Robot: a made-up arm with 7 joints. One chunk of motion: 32 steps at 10 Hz.
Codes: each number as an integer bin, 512 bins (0 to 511) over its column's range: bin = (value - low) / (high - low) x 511, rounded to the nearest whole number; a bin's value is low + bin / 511 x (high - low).
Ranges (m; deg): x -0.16..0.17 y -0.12..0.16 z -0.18..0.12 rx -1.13..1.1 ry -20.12..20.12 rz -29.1..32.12
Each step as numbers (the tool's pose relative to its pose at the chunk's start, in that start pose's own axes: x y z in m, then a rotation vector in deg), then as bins.
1 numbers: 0.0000 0.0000 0.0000 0.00 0.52 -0.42
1 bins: 248 219 307 259 262 239
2 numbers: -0.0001 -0.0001 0.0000 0.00 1.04 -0.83
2 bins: 248 219 307 259 269 236
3 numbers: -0.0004 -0.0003 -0.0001 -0.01 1.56 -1.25
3 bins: 247 218 306 257 275 232
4 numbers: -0.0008 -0.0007 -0.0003 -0.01 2.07 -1.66
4 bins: 247 218 306 257 282 229
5 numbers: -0.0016 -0.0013 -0.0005 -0.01 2.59 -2.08
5 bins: 245 217 306 257 288 226
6 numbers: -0.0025 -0.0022 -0.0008 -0.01 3.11 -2.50
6 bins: 244 215 305 257 295 222
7 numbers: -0.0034 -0.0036 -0.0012 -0.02 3.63 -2.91
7 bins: 242 212 305 254 302 219
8 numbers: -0.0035 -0.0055 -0.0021 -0.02 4.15 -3.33
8 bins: 242 209 303 254 308 215
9 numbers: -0.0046 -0.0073 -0.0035 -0.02 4.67 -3.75
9 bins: 241 206 301 254 315 212
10 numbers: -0.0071 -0.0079 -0.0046 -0.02 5.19 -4.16
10 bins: 237 205 299 254 321 208
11 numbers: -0.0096 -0.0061 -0.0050 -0.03 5.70 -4.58
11 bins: 233 208 298 252 328 205
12 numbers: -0.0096 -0.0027 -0.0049 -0.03 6.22 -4.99
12 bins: 233 214 298 252 334 201
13 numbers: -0.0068 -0.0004 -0.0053 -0.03 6.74 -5.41
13 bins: 237 218 298 252 341 198
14 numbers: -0.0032 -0.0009 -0.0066 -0.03 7.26 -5.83
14 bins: 243 217 295 252 348 194
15 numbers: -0.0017 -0.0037 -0.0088 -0.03 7.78 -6.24
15 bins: 245 212 292 252 354 191
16 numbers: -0.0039 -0.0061 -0.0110 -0.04 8.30 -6.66
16 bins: 242 208 288 250 361 187
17 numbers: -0.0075 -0.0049 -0.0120 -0.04 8.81 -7.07
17 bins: 236 210 286 250 367 184
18 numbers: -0.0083 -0.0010 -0.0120 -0.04 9.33 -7.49
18 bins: 235 217 286 250 374 180
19 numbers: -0.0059 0.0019 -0.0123 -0.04 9.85 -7.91
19 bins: 239 222 286 250 381 177
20 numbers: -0.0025 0.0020 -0.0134 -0.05 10.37 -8.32
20 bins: 244 223 284 247 387 173
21 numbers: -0.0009 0.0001 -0.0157 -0.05 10.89 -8.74
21 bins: 246 219 280 247 394 170
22 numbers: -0.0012 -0.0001 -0.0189 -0.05 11.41 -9.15
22 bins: 246 219 274 247 400 167
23 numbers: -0.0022 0.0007 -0.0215 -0.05 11.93 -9.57
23 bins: 244 220 270 247 407 163
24 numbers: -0.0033 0.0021 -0.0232 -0.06 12.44 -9.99
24 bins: 243 223 267 245 413 160
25 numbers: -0.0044 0.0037 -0.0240 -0.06 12.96 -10.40
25 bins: 241 226 266 245 420 156
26 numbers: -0.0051 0.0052 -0.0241 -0.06 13.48 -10.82
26 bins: 240 228 266 245 427 153
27 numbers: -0.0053 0.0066 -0.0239 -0.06 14.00 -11.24
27 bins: 240 231 266 245 433 149
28 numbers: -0.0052 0.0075 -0.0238 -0.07 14.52 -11.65
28 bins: 240 233 266 243 440 146
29 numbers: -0.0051 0.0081 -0.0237 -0.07 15.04 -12.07
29 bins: 240 234 266 243 446 142
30 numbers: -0.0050 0.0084 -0.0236 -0.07 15.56 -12.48
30 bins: 240 234 266 243 453 139
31 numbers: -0.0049 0.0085 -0.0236 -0.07 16.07 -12.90
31 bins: 240 235 266 243 460 135
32 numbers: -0.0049 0.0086 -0.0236 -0.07 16.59 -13.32
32 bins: 240 235 266 243 466 132
